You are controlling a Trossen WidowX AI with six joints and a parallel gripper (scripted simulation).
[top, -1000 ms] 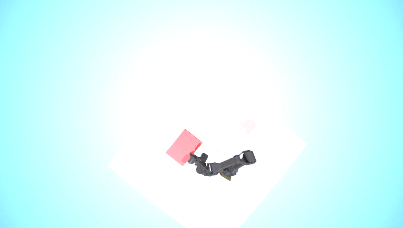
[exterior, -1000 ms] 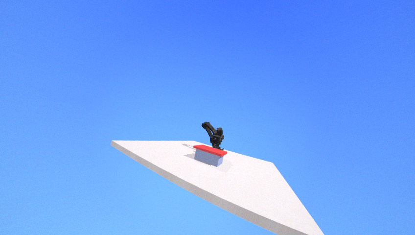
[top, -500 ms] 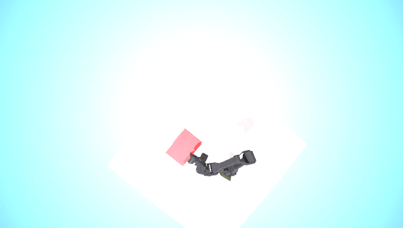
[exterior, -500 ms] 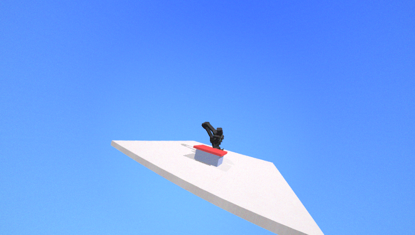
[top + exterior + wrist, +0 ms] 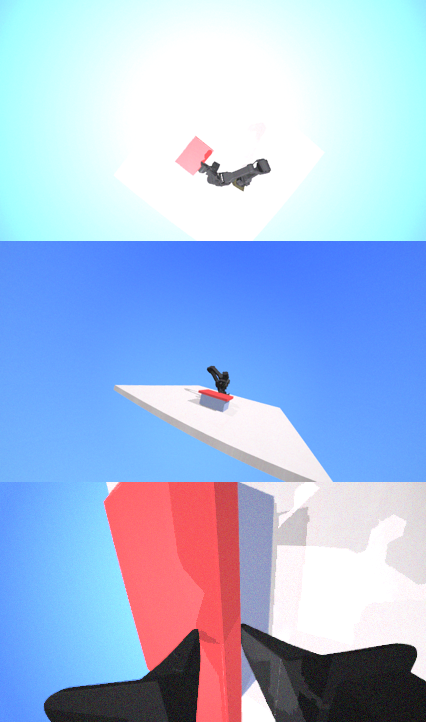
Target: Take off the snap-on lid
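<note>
Right now the red lid is 70 mm ahead of my gripper tip, 10 mm to the right of it and 10 mm above it. From my gripper tip the other things lie so: storage box (70 mm ahead, 10 mm to the right, 40 mm below).
</note>
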